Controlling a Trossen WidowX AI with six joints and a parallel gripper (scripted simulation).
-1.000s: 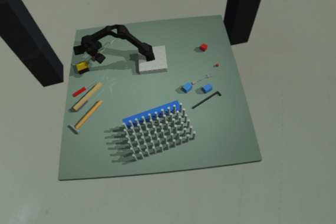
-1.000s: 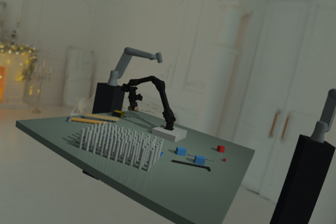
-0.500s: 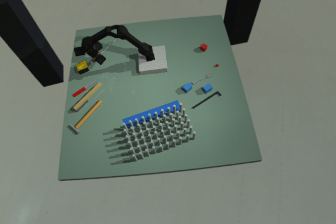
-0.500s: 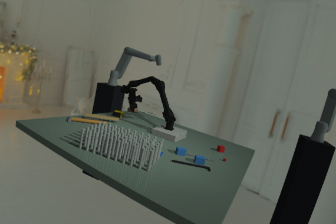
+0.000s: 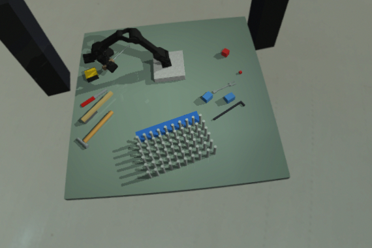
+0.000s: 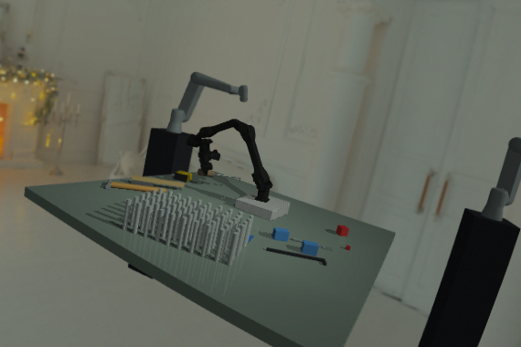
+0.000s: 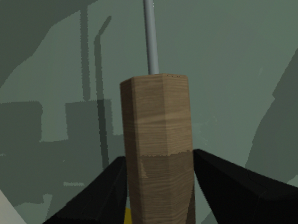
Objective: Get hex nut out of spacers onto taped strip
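My gripper tip is 14 cm to the left of the yellow block, 6 cm above it and 1 cm short of it. Also, from my gripper tip: red-handled screwdriver: 19 cm ahead, 13 cm to the right, 7 cm below; then blue taped strip: 53 cm ahead, 31 cm to the left, 8 cm below; then hex nut: 54 cm ahead, 40 cm to the left, 7 cm below.
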